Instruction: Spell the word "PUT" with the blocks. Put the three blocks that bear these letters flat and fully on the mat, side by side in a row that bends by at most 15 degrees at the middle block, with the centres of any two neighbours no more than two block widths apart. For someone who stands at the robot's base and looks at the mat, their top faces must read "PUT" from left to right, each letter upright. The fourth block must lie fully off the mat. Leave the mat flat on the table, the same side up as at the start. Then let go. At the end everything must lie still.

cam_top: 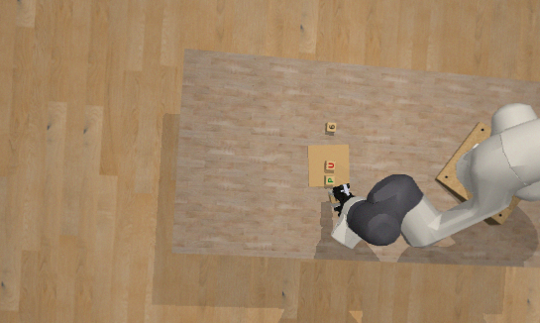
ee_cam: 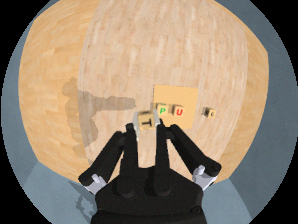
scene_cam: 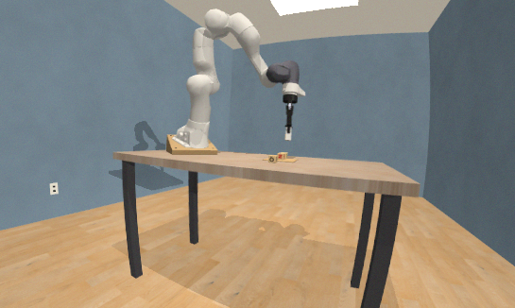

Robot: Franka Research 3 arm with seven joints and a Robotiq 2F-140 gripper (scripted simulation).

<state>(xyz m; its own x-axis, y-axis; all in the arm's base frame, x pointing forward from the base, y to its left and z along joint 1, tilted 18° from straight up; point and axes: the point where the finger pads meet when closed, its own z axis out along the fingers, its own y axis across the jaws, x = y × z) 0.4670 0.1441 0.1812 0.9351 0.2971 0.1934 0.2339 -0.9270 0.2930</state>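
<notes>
The red U block lies 100 mm to the right of my hand and 110 mm below it. Also, from my hand: T block: 20 mm below; green P block: 50 mm to the right, 110 mm below; tan mat: 100 mm to the right, 130 mm below.
</notes>
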